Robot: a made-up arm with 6 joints. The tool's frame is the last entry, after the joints. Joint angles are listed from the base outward. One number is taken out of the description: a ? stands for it. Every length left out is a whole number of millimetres.
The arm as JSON. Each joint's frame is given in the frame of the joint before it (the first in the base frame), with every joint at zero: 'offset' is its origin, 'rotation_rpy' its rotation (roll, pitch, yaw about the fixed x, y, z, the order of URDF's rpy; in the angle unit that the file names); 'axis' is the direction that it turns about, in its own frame. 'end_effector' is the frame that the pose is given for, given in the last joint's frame.
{
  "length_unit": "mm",
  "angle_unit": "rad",
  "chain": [
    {
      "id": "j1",
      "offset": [
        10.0,
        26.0,
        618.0
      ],
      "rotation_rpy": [
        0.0,
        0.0,
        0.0
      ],
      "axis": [
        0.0,
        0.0,
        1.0
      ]
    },
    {
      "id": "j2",
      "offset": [
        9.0,
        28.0,
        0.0
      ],
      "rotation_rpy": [
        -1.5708,
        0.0,
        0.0
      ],
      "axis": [
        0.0,
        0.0,
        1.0
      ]
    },
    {
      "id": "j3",
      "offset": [
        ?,
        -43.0,
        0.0
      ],
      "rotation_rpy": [
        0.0,
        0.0,
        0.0
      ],
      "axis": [
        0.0,
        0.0,
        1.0
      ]
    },
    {
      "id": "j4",
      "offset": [
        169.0,
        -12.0,
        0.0
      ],
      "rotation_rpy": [
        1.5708,
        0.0,
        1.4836
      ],
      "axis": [
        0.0,
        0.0,
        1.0
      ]
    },
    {
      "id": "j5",
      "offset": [
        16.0,
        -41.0,
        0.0
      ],
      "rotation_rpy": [
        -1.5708,
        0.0,
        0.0
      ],
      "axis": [
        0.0,
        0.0,
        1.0
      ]
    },
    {
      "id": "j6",
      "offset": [
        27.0,
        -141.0,
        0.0
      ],
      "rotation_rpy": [
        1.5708,
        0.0,
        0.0
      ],
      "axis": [
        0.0,
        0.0,
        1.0
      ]
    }
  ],
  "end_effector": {
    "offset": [
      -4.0,
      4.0,
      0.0
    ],
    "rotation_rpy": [
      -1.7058,
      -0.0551,
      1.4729
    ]
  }
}
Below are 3 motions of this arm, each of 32 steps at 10 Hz.
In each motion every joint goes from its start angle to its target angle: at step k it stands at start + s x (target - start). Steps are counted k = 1, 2, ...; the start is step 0. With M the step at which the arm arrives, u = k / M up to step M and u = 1 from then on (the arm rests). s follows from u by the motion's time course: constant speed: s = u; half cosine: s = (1 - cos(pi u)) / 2; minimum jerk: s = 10 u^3 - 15 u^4 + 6 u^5.
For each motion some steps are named. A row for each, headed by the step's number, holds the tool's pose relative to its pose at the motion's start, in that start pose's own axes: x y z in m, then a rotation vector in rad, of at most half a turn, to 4 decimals.
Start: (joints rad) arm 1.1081 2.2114 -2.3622 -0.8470 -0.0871 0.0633
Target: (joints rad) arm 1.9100 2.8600 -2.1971 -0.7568 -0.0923 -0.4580
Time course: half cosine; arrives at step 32
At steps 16, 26, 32:
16: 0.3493 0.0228 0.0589 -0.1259 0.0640 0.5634
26: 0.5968 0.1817 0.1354 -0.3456 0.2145 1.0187
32: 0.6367 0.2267 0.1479 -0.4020 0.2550 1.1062

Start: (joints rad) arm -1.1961 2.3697 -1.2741 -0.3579 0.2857 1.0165
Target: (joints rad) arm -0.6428 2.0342 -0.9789 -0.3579 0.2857 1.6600
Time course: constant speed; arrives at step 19
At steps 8, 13, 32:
8: 0.0583 0.0735 -0.0559 0.0186 -0.0602 0.0703
13: 0.0795 0.1191 -0.0959 0.0422 -0.0971 0.1124
32: 0.0892 0.1710 -0.1453 0.0823 -0.1400 0.1586

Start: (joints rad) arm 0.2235 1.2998 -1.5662 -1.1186 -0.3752 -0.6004
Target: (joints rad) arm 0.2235 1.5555 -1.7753 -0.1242 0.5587 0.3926
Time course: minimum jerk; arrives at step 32
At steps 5, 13, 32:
5: 0.0046 -0.0007 -0.0045 0.0310 -0.0570 0.0031
13: 0.0603 -0.0032 -0.0372 0.3386 -0.6371 0.0240
32: 0.2007 0.0009 -0.0108 1.0731 -1.9104 0.0856

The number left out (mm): -406.0
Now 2 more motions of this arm.
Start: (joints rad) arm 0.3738 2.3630 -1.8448 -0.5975 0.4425 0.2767
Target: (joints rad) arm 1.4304 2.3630 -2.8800 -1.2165 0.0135 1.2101
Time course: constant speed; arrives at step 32
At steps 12, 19, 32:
12: 0.1562 0.1147 0.2111 -0.6819 -0.0790 0.1647
19: 0.2448 0.2480 0.2845 -1.0412 -0.1843 0.3771
32: 0.3323 0.5517 0.2927 -1.5667 -0.4495 0.9389

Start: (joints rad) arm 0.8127 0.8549 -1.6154 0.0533 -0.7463 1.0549
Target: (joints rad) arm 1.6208 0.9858 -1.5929 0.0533 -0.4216 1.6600
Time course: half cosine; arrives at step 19
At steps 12, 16, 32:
12: -0.0782 0.0148 -0.0581 0.2659 -0.9171 -0.4248
16: -0.0847 0.0275 -0.0888 0.3722 -1.2185 -0.5731
32: -0.0845 0.0312 -0.0967 0.4008 -1.2929 -0.6113

